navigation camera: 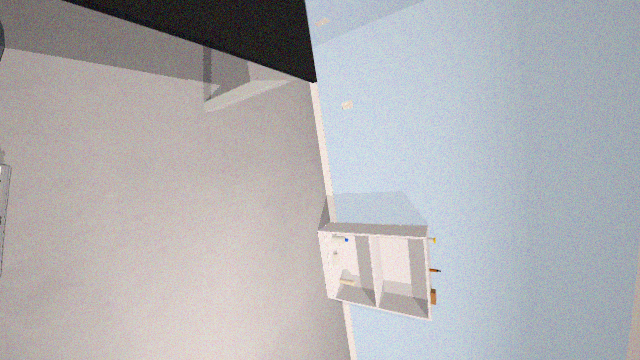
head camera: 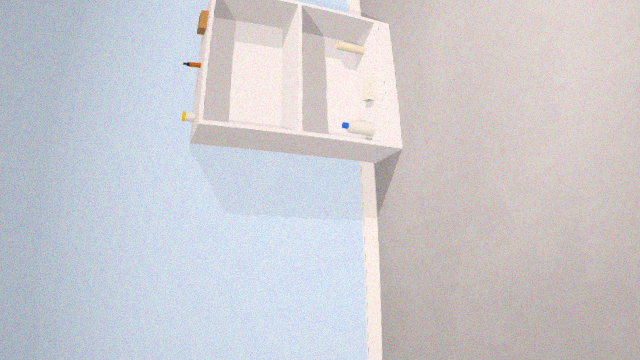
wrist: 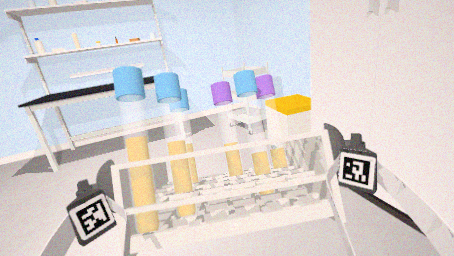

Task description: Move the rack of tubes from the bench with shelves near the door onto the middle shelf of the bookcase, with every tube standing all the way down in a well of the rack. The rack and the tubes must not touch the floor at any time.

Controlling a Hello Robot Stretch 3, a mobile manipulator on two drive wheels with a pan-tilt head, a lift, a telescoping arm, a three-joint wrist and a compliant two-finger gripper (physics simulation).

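Frame: origin at the robot's base, x right, y back, z down, level; centimetres.
Seen in the pictures: gripper, between the fingertips: (wrist: 220,160).
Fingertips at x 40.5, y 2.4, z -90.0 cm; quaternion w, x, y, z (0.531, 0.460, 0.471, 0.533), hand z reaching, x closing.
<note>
Pixels of each thing's top centre, then the offset from my fingertips to it. Level surfaces: height alone.
- tube rack, centre of its top: (wrist: 217,126) dx +0.3, dy +0.2, dz -2.8 cm
- blue-capped tube, centre of its top: (wrist: 112,67) dx -2.0, dy -5.3, dz -8.1 cm
- purple-capped tube, centre of its top: (wrist: 221,83) dx +3.8, dy +1.2, dz -5.4 cm
- black-topped bench, height of its surface: dz +14.5 cm
- yellow-topped box, centre of its top: (wrist: 290,101) dx +173.8, dy +71.0, dz +45.0 cm
The tube rack (wrist: 280,220) is a clear, white-edged frame in the wrist view. My gripper (wrist: 220,160) is shut on its two ends and holds it in the air, slightly tilted in that view. Several tubes with yellow contents stand in it, including a blue-capped tube (wrist: 142,185) at the left and a purple-capped tube (wrist: 234,160). Their lower ends are partly hidden, so full seating is hard to tell. The white bookcase (head camera: 295,143) (navigation camera: 372,230) appears sideways against the blue wall. Its middle shelf (head camera: 301,65) (navigation camera: 374,270) has no object showing on it. The gripper is outside the head and navigation views.
A blue-capped bottle (head camera: 361,128) and a cream cylinder (head camera: 350,48) are in the lower compartment. An orange box (head camera: 203,22) is on top. In the wrist view, a black-topped bench (wrist: 75,95), a white cart (wrist: 248,116) and a yellow-topped box (wrist: 290,104) show beyond the rack.
</note>
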